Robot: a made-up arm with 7 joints. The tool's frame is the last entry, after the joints.
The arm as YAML. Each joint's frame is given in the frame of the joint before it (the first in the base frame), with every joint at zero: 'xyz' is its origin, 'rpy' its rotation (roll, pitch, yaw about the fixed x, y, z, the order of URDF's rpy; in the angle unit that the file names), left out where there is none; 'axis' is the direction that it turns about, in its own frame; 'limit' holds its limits. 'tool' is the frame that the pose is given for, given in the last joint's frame.
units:
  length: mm
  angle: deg
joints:
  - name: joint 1
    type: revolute
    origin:
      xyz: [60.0, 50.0, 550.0]
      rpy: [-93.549, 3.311, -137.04]
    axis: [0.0, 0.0, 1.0]
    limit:
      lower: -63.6
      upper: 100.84
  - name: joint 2
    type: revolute
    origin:
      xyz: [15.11, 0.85, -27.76]
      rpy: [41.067, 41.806, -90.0]
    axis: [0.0, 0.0, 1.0]
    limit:
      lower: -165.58
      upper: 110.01
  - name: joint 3
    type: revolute
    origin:
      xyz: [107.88, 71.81, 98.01]
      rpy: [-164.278, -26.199, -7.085]
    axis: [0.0, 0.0, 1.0]
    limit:
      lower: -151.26
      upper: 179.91
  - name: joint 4
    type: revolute
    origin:
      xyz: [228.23, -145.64, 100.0]
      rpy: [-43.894, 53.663, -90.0]
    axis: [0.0, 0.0, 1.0]
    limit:
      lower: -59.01
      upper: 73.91
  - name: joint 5
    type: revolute
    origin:
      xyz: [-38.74, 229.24, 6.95]
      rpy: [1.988, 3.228, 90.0]
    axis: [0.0, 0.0, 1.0]
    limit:
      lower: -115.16
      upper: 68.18
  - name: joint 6
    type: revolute
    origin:
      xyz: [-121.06, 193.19, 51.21]
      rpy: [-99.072, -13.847, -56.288]
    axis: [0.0, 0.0, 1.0]
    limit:
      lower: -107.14
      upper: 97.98
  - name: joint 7
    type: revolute
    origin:
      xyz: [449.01, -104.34, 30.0]
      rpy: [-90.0, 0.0, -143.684]
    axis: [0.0, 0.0, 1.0]
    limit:
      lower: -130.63
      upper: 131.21
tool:
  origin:
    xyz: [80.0, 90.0, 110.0]
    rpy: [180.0, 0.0, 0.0]
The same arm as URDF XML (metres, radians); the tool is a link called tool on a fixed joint. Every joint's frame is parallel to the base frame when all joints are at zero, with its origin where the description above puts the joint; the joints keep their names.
<robot name="arm">
<joint name="tool_fixed" type="fixed"><parent link="link7"/><child link="tool"/><origin xyz="-0.0800 -0.0900 0.1100" rpy="-3.1416 0.0000 -3.1416"/></joint>
<joint name="joint 7" type="revolute"><parent link="link6"/><child link="link7"/><origin xyz="0.3000 0.0300 0.3500" rpy="0.0000 0.0000 0.0000"/><axis xyz="0 0 1"/><limit lower="-2.2799" upper="2.2900"/></joint>
<joint name="joint 6" type="revolute"><parent link="link5"/><child link="link6"/><origin xyz="-0.2300 -0.0100 -0.0400" rpy="0.0000 0.0000 0.0000"/><axis xyz="0 1 0"/><limit lower="-1.8699" upper="1.7101"/></joint>
<joint name="joint 5" type="revolute"><parent link="link4"/><child link="link5"/><origin xyz="0.0600 0.2100 0.0800" rpy="0.0000 0.0000 0.0000"/><axis xyz="-0.374998 -0.153099 0.914296"/><limit lower="-2.0099" upper="1.1900"/></joint>
<joint name="joint 4" type="revolute"><parent link="link3"/><child link="link4"/><origin xyz="-0.1000 -0.0200 0.2700" rpy="0.0000 0.0000 0.0000"/><axis xyz="-0.426994 -0.182298 0.885688"/><limit lower="-1.0299" upper="1.2900"/></joint>
<joint name="joint 3" type="revolute"><parent link="link2"/><child link="link3"/><origin xyz="0.0200 -0.0200 0.1600" rpy="0.0000 0.0000 0.0000"/><axis xyz="-1 0 0"/><limit lower="-2.6400" upper="3.1400"/></joint>
<joint name="joint 2" type="revolute"><parent link="link1"/><child link="link2"/><origin xyz="-0.0300 0.0100 0.0000" rpy="0.0000 0.0000 0.0000"/><axis xyz="0.863693 -0.0047 0.503996"/><limit lower="-2.8899" upper="1.9200"/></joint>
<joint name="joint 1" type="revolute"><parent link="base_link"/><child link="link1"/><origin xyz="0.0600 0.0500 0.5500" rpy="0.0000 0.0000 0.0000"/><axis xyz="0.682793 -0.727993 -0.061799"/><limit lower="-1.1100" upper="1.7600"/></joint>
<link name="base_link"/>
<link name="link1"/>
<link name="link2"/>
<link name="link3"/>
<link name="link4"/>
<link name="link5"/>
<link name="link6"/>
<link name="link7"/>
<link name="tool"/>
</robot>

